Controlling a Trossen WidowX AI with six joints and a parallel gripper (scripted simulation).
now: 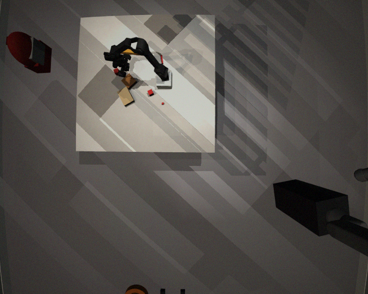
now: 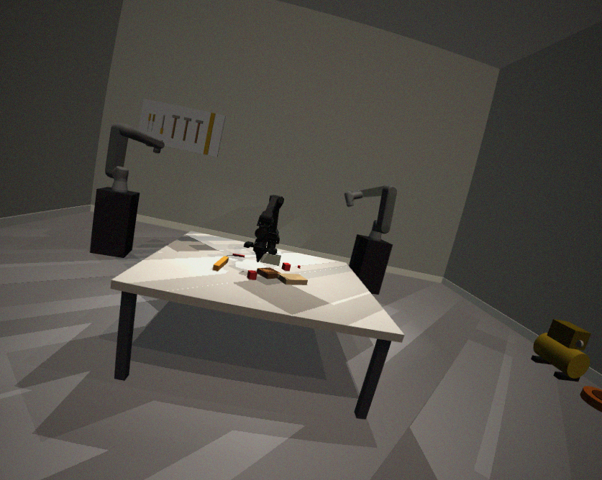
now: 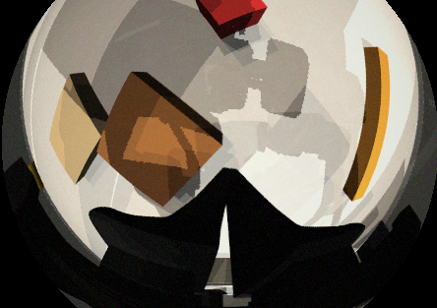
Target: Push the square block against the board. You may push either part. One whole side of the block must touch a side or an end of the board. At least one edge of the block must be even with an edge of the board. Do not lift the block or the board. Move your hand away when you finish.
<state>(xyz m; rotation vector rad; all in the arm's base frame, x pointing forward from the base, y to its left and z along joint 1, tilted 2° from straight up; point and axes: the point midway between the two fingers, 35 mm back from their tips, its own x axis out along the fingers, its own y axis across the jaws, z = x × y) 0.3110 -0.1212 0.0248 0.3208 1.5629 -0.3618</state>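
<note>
Right now the orange square block is 70 mm to the left of my gripper tip, 50 mm below it and 20 mm ahead of it. Also, from my gripper tip: tan board 200 mm to the left, 70 mm ahead, 50 mm below; orange bar 200 mm to the right, 50 mm below, 30 mm behind; thin red bar 310 mm behind, 80 mm to the right, 60 mm below.
</note>
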